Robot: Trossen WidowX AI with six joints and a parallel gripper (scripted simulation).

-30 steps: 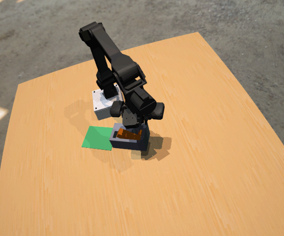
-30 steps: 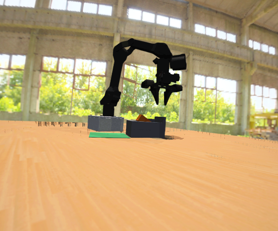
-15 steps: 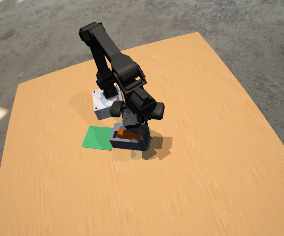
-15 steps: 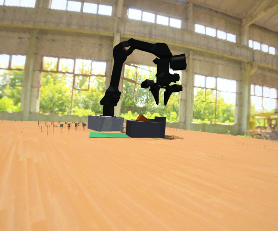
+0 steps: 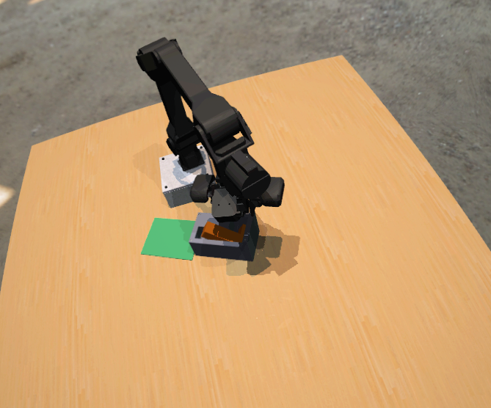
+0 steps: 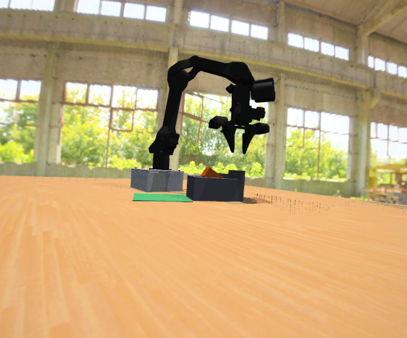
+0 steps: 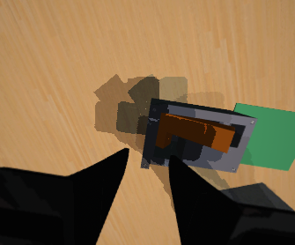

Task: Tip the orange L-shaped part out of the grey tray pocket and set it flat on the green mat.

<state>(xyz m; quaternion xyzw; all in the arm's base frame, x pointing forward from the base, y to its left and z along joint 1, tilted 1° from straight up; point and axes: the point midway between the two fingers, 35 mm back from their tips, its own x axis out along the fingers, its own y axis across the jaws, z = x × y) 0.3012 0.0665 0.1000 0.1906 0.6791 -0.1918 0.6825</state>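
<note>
My gripper tip is now 30 mm past the orange L-shaped part, 40 mm to the left of it and 100 mm above it. Round my gripper tip: green mat: 120 mm behind, 190 mm to the right, 160 mm below.
</note>
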